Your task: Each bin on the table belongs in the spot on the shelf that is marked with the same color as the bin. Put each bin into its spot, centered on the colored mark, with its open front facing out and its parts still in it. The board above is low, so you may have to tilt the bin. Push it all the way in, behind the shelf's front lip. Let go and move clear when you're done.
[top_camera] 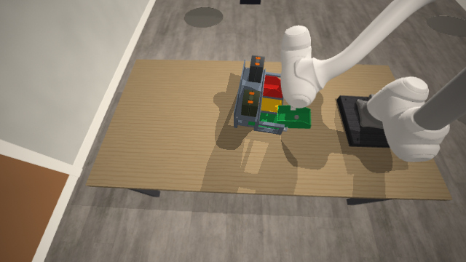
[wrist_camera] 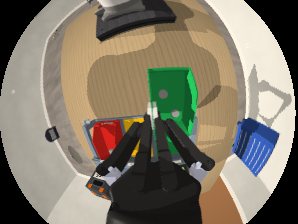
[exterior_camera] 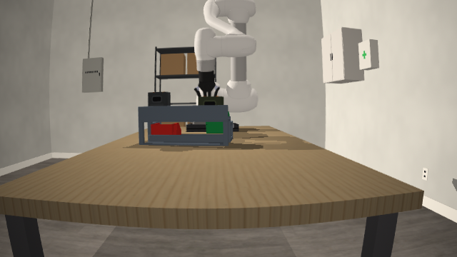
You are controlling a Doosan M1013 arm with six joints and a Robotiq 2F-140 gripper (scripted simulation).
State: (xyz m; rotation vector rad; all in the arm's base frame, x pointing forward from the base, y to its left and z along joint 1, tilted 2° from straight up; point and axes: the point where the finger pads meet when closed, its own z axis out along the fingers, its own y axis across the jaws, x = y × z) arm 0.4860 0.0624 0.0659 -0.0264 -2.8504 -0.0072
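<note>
Right now my hand is 1 cm past the green bin, 5 cm to the right of it and 4 cm above it. Also, from my hand: red bin: 13 cm ahead, 18 cm to the right, 8 cm below.
</note>
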